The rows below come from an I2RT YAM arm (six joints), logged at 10 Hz.
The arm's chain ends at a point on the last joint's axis. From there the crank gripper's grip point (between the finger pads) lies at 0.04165 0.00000 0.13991 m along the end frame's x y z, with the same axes.
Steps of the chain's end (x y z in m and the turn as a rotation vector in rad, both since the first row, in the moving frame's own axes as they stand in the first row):
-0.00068 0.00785 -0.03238 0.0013 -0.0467 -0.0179
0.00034 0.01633 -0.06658 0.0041 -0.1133 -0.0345
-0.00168 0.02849 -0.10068 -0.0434 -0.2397 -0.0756
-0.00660 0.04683 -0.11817 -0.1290 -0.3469 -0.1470
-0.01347 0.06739 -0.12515 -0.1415 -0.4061 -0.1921
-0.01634 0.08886 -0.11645 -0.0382 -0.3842 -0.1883
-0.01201 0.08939 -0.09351 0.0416 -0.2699 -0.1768
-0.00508 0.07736 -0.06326 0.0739 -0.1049 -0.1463
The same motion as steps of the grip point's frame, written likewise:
-0.00726 0.00698 -0.03059 0.0013 -0.0467 -0.0179
-0.01578 0.01459 -0.06277 0.0041 -0.1133 -0.0345
-0.03593 0.03286 -0.09487 -0.0434 -0.2397 -0.0756
-0.05547 0.06288 -0.11317 -0.1290 -0.3469 -0.1470
-0.07047 0.08529 -0.12100 -0.1415 -0.4061 -0.1921
-0.07171 0.09172 -0.11106 -0.0382 -0.3842 -0.1883
-0.05177 0.07951 -0.08779 0.0416 -0.2699 -0.1768
-0.02109 0.06194 -0.06029 0.0739 -0.1049 -0.1463

